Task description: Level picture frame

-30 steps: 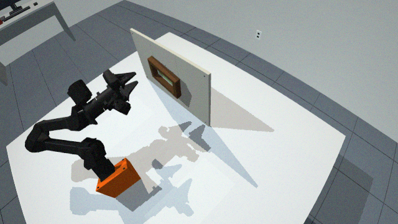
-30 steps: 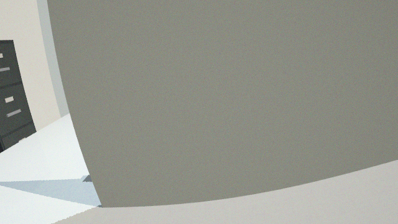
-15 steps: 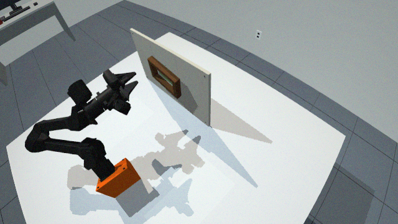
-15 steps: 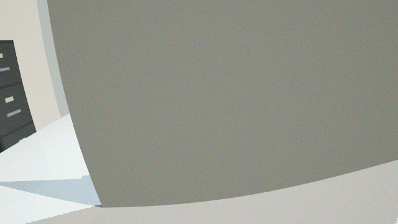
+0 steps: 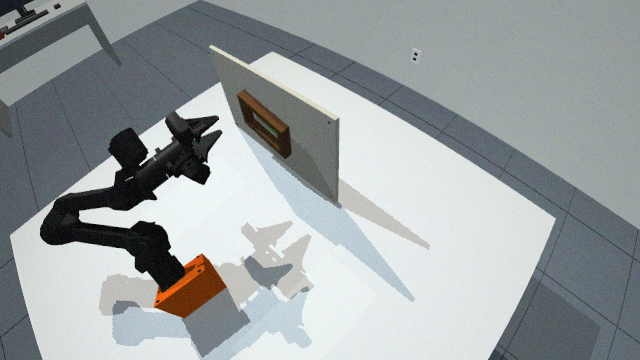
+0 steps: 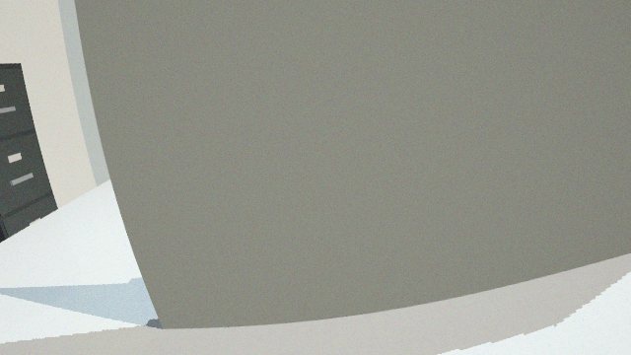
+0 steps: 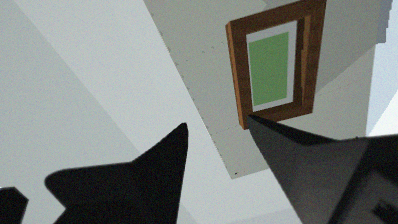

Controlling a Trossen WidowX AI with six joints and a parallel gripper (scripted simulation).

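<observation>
My gripper tip is 13 cm short of the brown wooden picture frame, 2 cm to the right of it and 11 cm above it. Also, from my gripper tip: cream wall board: 14 cm ahead, 3 cm to the left, 12 cm below.
</observation>
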